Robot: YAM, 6 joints.
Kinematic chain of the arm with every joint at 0, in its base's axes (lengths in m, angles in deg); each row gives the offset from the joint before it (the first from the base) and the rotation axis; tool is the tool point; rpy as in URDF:
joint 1: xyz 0 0 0.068 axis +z
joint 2: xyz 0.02 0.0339 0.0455 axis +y
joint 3: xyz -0.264 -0.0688 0 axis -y
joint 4: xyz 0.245 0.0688 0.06 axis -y
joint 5: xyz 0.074 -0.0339 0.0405 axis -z
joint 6: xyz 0.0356 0 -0.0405 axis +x
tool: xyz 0 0 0 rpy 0 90 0
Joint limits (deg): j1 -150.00..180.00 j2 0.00..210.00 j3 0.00..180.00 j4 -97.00..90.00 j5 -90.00..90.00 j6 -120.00..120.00
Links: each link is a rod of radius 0.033 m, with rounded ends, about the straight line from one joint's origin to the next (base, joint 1, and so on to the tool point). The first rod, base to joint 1, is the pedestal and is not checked.
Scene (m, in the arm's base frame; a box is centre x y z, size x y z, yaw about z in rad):
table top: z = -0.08
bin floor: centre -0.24 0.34 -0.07 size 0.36 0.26 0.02 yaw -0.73
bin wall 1: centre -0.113 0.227 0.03 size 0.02 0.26 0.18 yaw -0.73
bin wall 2: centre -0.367 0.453 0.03 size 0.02 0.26 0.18 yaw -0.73
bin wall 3: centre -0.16 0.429 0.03 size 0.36 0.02 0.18 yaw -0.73
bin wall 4: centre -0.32 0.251 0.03 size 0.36 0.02 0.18 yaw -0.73
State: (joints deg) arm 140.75 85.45 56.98 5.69 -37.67 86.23
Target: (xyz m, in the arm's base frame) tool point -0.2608 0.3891 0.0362
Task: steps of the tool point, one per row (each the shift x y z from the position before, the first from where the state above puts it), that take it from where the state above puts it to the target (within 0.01 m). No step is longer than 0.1 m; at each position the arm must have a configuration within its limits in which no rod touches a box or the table.
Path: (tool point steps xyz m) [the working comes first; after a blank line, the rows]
Joints at the target: 121.56 138.23 79.55 12.69 -31.38 86.23
Straight joint move there: clear.

1: -0.0152 0.0550 -0.0433
2: -0.0031 0.0532 -0.0550
3: 0.0100 0.0473 -0.0652
4: 0.0224 0.0371 -0.0734

